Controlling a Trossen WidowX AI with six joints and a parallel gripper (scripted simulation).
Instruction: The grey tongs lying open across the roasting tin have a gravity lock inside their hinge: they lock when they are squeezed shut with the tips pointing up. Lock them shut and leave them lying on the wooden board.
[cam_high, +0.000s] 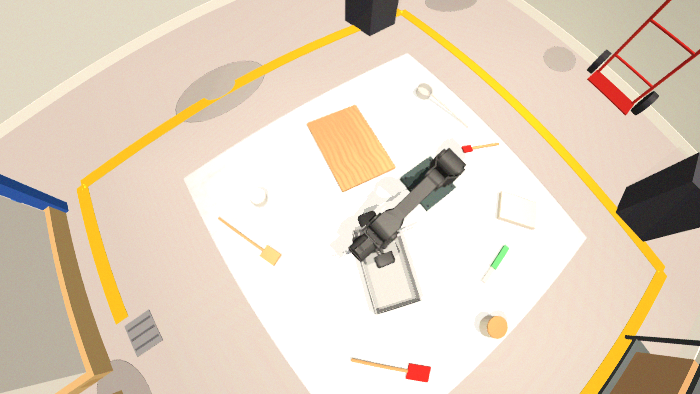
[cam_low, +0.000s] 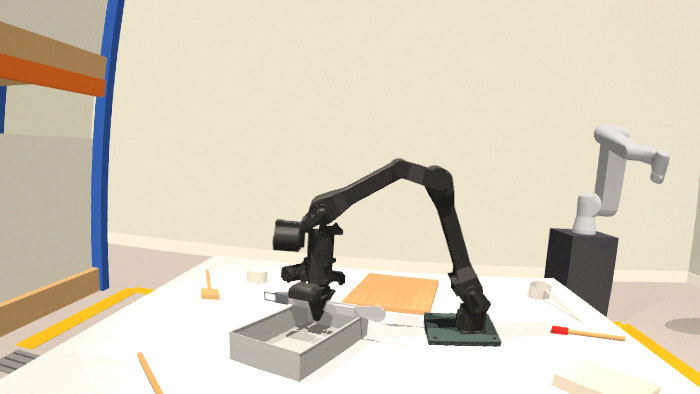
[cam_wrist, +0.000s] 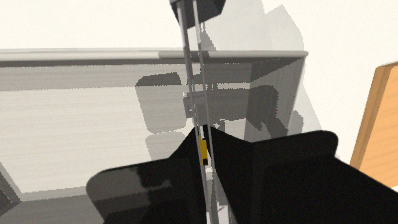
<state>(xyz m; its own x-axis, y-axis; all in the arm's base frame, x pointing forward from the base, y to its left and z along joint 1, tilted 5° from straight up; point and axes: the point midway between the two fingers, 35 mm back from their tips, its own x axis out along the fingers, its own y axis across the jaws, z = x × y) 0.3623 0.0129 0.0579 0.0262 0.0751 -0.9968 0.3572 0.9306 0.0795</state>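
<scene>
Right now the grey roasting tin is 2 cm ahead of my gripper tip and 9 cm to the left of it. From my gripper tip the other things lie so: yellow mark 1 cm ahead, 4 cm above; then red-headed spatula 23 cm ahead, 39 cm to the left, 3 cm below; then wooden board 22 cm behind, 37 cm to the right, 3 cm below.
</scene>
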